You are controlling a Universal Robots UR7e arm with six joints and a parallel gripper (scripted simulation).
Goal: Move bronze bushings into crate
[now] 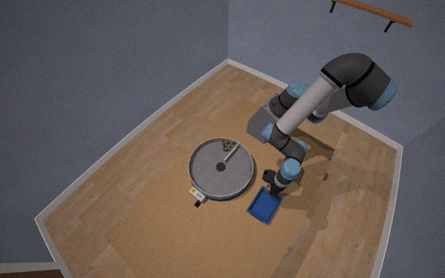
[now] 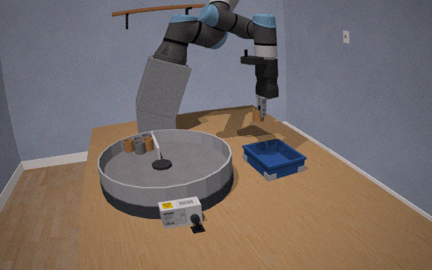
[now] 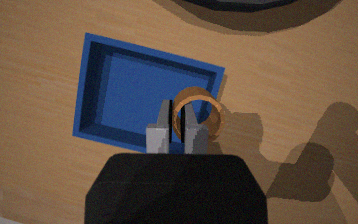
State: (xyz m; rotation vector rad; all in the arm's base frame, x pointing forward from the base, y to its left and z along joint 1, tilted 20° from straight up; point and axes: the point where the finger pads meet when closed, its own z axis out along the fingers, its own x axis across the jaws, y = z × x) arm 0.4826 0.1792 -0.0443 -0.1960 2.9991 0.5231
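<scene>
Now: the blue crate 4 cm ahead of my hand, 3 cm to the left of it and 16 cm below it. Round my hand: grey turntable: 4 cm behind, 33 cm to the right, 13 cm below.
</scene>
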